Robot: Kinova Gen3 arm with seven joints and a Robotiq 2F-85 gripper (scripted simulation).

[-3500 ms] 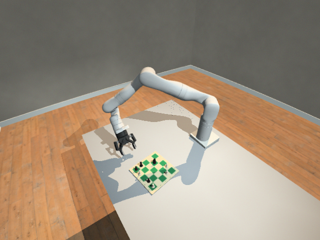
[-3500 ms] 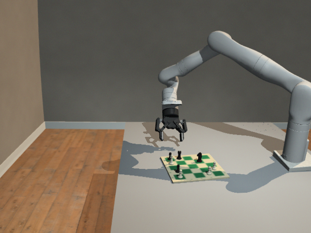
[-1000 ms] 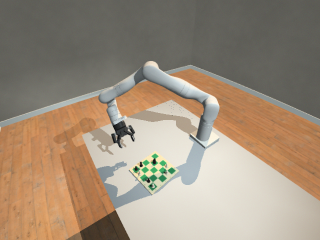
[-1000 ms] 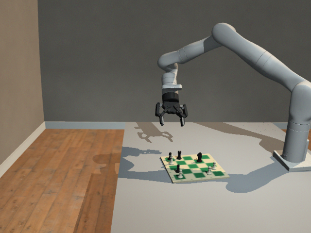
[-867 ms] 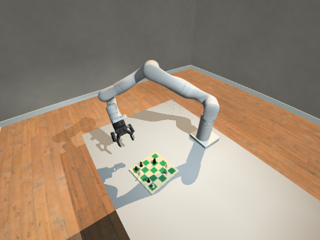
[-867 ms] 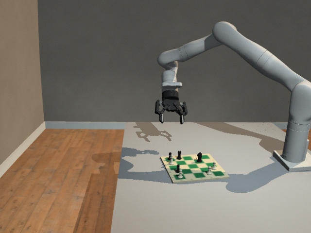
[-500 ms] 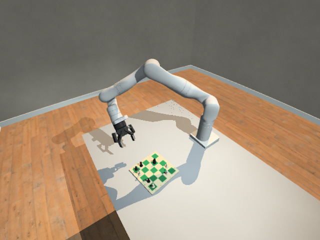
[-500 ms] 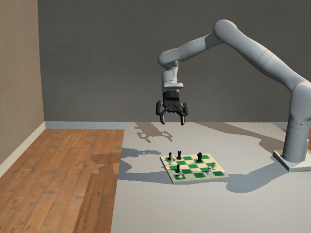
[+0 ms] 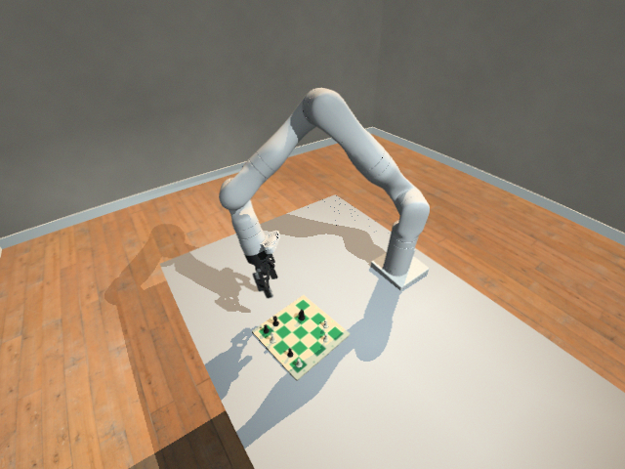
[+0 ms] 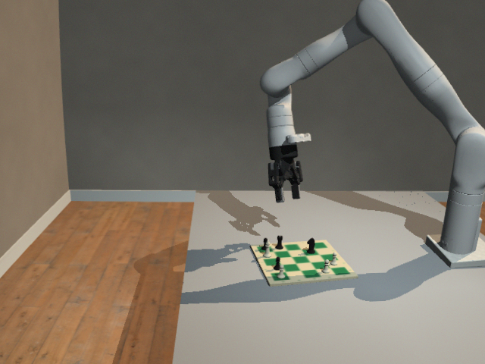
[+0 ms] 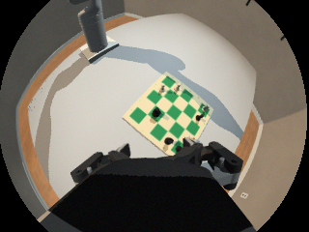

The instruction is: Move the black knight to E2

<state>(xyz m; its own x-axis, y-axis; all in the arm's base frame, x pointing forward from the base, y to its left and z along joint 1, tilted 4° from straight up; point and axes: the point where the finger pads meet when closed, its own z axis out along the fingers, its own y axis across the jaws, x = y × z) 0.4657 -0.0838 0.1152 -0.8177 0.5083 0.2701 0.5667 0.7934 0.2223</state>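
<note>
Now: hand 60 mm past the black knight, 70 mm to the right of it and 110 mm above it. Round my hand: chessboard (30 mm behind, 110 mm to the left, 130 mm below).
</note>
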